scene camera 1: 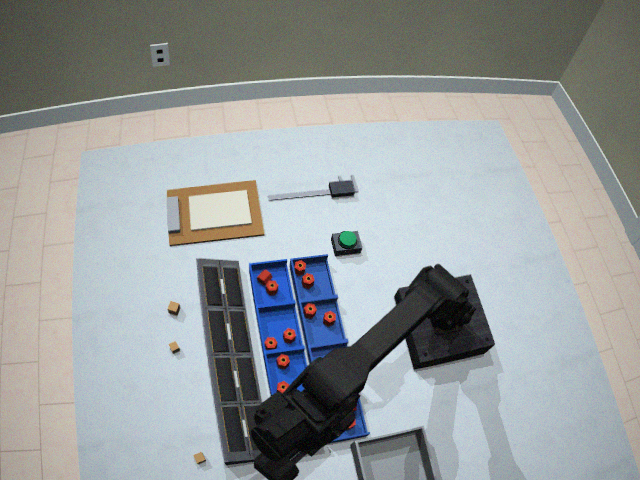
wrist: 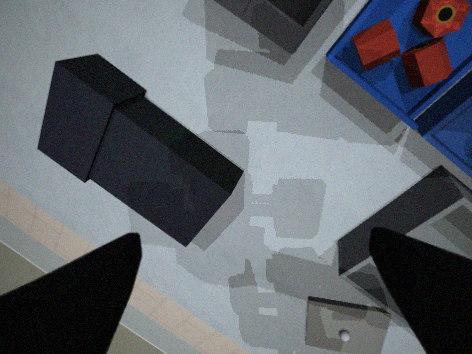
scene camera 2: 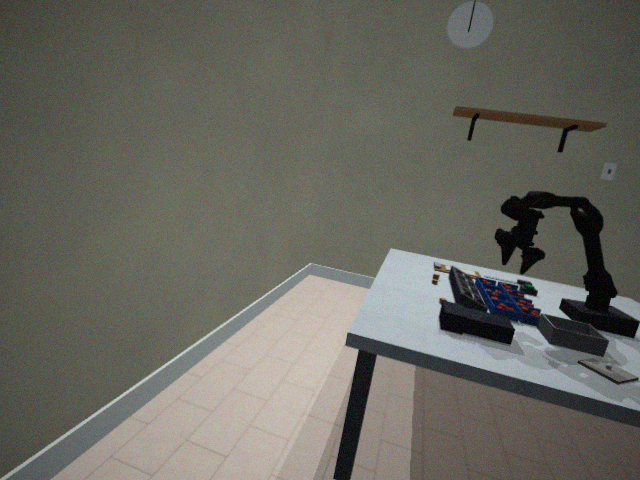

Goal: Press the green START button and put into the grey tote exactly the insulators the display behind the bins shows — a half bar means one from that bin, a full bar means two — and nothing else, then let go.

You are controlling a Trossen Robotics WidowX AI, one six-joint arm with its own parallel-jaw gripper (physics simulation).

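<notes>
The green START button (scene camera 1: 347,238) (scene camera 2: 526,285) sits on a black box. Blue bins (scene camera 1: 276,306) (scene camera 2: 516,312) (wrist: 395,92) stand in two rows and hold red hexagonal insulators (scene camera 1: 271,286) (wrist: 442,15); the arm hides some. The display (scene camera 1: 219,330) has dark windows with small white marks between them; no coloured bars can be made out, and the arm covers its near end. The grey tote (scene camera 1: 387,435) (scene camera 2: 571,338) (wrist: 390,220) is partly in view, with no insulator on the floor that shows. My gripper (scene camera 2: 514,267) (wrist: 256,241) is open and empty, high above the table.
A long black box (scene camera 2: 475,322) (wrist: 165,170) stands beside the display's near end. A flat plate with a knob (scene camera 2: 607,369) (wrist: 325,320) lies beyond the tote. A clipboard (scene camera 1: 219,209), a caliper (scene camera 1: 341,188) and small wooden cubes (scene camera 1: 173,307) lie around the bins.
</notes>
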